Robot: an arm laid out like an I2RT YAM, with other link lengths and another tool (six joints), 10 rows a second.
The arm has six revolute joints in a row. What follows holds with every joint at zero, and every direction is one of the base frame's. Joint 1 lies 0.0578 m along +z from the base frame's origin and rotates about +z. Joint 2 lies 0.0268 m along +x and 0.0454 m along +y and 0.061 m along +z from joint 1 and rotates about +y. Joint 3 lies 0.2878 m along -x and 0.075 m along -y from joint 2 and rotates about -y. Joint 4 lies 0.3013 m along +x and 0.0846 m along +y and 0.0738 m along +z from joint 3 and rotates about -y. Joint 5 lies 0.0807 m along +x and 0.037 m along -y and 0.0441 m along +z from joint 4 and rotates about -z. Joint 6 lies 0.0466 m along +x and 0.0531 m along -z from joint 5 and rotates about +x. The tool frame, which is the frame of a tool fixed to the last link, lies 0.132 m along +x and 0.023 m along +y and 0.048 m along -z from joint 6; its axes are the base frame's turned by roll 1.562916, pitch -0.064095 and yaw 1.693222 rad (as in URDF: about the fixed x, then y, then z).
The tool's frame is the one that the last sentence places.
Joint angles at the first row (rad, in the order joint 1, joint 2, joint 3, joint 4, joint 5, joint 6):
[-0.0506, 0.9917, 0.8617, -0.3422, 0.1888, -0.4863]
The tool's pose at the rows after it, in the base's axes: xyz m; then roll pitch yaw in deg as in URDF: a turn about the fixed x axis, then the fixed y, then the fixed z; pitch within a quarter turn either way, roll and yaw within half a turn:
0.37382, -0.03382, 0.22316, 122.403, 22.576, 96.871
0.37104, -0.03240, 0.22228, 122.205, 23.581, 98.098
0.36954, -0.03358, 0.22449, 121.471, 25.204, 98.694
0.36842, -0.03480, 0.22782, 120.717, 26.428, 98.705
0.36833, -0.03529, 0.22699, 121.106, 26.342, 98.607
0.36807, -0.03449, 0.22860, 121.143, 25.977, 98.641
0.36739, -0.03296, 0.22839, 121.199, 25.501, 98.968
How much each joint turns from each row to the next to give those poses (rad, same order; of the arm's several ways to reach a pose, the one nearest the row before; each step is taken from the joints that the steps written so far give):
[-0.0002, -0.0126, -0.0048, -0.0033, -0.0182, -0.0079]
[0.0014, -0.0201, -0.0191, 0.0093, -0.0117, -0.0248]
[-0.0009, -0.0208, -0.0173, 0.0183, -0.0040, -0.0305]
[0.0006, -0.0160, -0.0097, 0.0125, 0.0029, -0.0193]
[0.0006, 0.0047, 0.0037, -0.0056, 0.0047, 0.0024]
[0.0000, 0.0013, 0.0080, -0.0094, -0.0028, 0.0055]
[-0.0008, -0.0017, 0.0013, -0.0063, -0.0089, 0.0048]

